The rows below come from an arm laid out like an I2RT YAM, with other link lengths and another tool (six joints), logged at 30 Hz.
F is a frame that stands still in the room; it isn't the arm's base.
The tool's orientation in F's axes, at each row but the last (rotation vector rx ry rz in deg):
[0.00, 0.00, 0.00]
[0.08, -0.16, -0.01]
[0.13, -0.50, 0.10]
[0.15, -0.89, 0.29]
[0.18, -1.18, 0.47]
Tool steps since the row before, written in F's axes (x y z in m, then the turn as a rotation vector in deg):
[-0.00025, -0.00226, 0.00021, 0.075, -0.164, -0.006]
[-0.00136, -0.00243, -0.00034, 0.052, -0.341, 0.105]
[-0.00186, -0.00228, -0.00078, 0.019, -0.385, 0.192]
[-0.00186, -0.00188, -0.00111, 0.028, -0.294, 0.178]
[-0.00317, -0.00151, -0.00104, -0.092, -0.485, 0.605]
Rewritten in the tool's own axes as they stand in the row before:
[-0.00025, -0.00226, 0.00021, 0.075, -0.164, -0.006]
[-0.00136, -0.00243, -0.00033, 0.052, -0.341, 0.105]
[-0.00187, -0.00228, -0.00076, 0.020, -0.385, 0.193]
[-0.00189, -0.00187, -0.00108, 0.029, -0.294, 0.178]
[-0.00320, -0.00149, -0.00097, -0.083, -0.482, 0.608]

